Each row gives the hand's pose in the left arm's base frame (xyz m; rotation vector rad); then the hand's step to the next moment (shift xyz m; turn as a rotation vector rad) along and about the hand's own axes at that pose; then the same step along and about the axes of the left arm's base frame.
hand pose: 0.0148 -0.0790 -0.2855 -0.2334 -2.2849 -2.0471
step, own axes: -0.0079 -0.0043 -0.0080 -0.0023 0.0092 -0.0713
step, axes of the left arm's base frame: 0.0067 -0.0089 -0.0045 -0.0001 -0.0699 0.0168
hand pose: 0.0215 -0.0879 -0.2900 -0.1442 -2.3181 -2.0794
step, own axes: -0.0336 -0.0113 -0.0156 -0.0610 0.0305 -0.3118
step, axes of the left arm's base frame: 0.0318 -0.0185 -0.0122 0.0497 -0.3096 0.0597
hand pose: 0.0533 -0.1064 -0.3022 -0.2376 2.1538 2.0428
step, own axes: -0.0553 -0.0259 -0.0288 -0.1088 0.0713 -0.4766
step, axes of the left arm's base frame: 0.0595 -0.0300 -0.0112 0.0855 -0.4719 0.1187
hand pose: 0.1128 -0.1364 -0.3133 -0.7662 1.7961 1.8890
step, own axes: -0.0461 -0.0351 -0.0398 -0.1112 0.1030 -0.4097
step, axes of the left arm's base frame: 0.0616 -0.0337 0.0026 0.0601 -0.4076 0.1453
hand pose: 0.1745 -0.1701 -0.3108 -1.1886 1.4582 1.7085
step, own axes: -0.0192 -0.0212 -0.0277 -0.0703 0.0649 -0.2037
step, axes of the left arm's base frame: 0.0335 -0.0200 0.0079 0.0244 -0.2041 0.0917
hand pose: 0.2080 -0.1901 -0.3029 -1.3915 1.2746 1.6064
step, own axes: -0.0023 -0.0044 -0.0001 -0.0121 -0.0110 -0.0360
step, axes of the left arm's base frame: 0.0046 0.0016 0.0011 0.0248 -0.0290 0.0103
